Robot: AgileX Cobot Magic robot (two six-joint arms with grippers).
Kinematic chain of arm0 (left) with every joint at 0, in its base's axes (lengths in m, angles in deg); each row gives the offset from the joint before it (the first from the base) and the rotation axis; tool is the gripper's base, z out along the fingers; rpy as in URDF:
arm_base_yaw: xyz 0 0 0.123 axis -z
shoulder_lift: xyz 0 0 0 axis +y
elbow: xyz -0.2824 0 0.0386 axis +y
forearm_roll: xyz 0.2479 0 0.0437 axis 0.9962 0 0.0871
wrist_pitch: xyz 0 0 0 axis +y
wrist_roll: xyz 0.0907 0 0.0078 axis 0.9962 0 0.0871
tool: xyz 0 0 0 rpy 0 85 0
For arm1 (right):
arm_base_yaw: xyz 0 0 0.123 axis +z
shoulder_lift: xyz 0 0 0 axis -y
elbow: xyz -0.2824 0 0.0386 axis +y
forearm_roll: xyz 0.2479 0 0.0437 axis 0.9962 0 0.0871
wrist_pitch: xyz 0 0 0 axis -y
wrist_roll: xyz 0.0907 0 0.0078 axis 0.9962 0 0.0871
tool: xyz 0 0 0 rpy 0 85 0
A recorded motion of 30 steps. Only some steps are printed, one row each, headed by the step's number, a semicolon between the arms.
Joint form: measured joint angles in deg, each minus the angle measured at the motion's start. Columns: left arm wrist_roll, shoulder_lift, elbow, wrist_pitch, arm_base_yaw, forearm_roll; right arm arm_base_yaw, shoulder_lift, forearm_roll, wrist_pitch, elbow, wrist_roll.
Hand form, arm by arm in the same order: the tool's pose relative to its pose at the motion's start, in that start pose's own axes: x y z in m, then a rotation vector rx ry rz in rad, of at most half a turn. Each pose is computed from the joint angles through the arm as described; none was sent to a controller.
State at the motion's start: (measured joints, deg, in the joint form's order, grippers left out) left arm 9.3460 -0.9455 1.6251 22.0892 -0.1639 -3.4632; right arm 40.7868 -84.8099 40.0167 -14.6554 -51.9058 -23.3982
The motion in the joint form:
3: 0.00 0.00 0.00 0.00 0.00 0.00; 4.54 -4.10 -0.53 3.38 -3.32 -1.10
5: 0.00 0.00 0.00 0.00 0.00 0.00; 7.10 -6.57 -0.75 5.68 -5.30 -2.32
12: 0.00 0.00 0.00 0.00 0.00 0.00; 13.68 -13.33 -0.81 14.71 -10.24 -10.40
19: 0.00 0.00 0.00 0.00 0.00 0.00; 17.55 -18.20 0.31 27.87 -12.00 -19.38
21: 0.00 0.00 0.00 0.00 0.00 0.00; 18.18 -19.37 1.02 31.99 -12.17 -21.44
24: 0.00 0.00 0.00 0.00 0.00 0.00; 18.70 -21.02 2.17 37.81 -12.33 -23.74
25: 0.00 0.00 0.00 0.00 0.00 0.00; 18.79 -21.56 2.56 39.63 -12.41 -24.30
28: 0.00 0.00 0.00 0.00 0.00 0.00; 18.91 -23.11 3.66 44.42 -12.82 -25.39
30: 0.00 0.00 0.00 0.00 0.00 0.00; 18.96 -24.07 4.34 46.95 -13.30 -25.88
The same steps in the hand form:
3: 0.0000 0.0000 0.0000 0.0000 0.0000 0.0000; -0.0041 0.0219 0.0202 -0.0288 -0.0171 -0.0749
5: 0.0000 0.0000 0.0000 0.0000 0.0000 0.0000; -0.0058 0.0352 0.0322 -0.0434 -0.0336 -0.1255
12: 0.0000 0.0000 0.0000 0.0000 0.0000 0.0000; -0.0073 0.0706 0.0643 -0.0559 -0.1243 -0.3275
19: 0.0000 0.0000 0.0000 0.0000 0.0000 0.0000; -0.0066 0.0860 0.0862 0.0191 -0.2686 -0.4903
21: 0.0000 0.0000 0.0000 0.0000 0.0000 0.0000; -0.0068 0.0867 0.0909 0.0548 -0.3119 -0.5165
24: 0.0000 0.0000 0.0000 0.0000 0.0000 0.0000; -0.0073 0.0847 0.0973 0.1137 -0.3699 -0.5378
25: 0.0000 0.0000 0.0000 0.0000 0.0000 0.0000; -0.0077 0.0836 0.0993 0.1336 -0.3877 -0.5407
28: 0.0000 0.0000 0.0000 0.0000 0.0000 0.0000; -0.0091 0.0801 0.1048 0.1884 -0.4347 -0.5398
30: 0.0000 0.0000 0.0000 0.0000 0.0000 0.0000; -0.0104 0.0783 0.1081 0.2182 -0.4607 -0.5359

